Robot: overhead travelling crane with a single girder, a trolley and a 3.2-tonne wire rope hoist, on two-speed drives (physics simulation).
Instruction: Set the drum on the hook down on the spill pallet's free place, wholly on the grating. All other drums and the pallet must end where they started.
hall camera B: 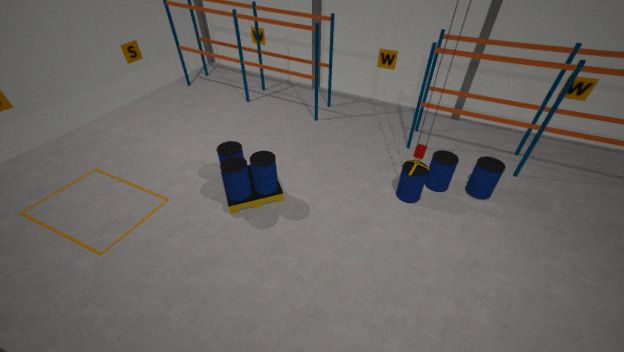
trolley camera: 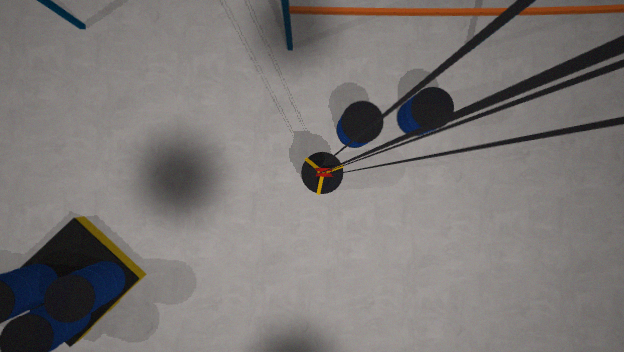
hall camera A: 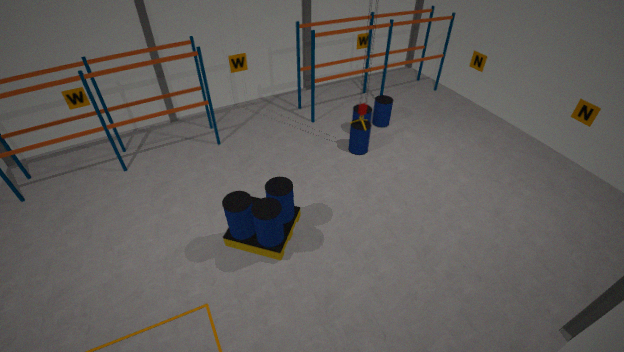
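A blue drum with a black top (hall camera A: pixel 359 141) (hall camera B: pixel 411 187) (trolley camera: pixel 311 180) hangs upright under the red hook block (hall camera A: pixel 362 108) (hall camera B: pixel 420 150). My gripper (hall camera A: pixel 360 124) (hall camera B: pixel 415 167) (trolley camera: pixel 322 173), a yellow three-armed grab, is shut on its top rim. The drum is low over the floor; whether it touches cannot be told. The yellow spill pallet (hall camera A: pixel 250 246) (hall camera B: pixel 257 201) (trolley camera: pixel 111 243) stands well apart from it, on the lower left in the trolley view. Three drums stand on its black grating; the corner towards the racks is bare, and largely hidden in hall camera A.
Two loose drums, one (hall camera B: pixel 440 172) (trolley camera: pixel 362 121) close beside the held drum and one (hall camera A: pixel 382 112) (hall camera B: pixel 485 179) (trolley camera: pixel 432 107) farther off, stand on the floor. Blue and orange racks (hall camera A: pixel 313 75) (hall camera B: pixel 316 75) line the W wall. A yellow floor outline (hall camera B: pixel 60 233) lies beyond the pallet.
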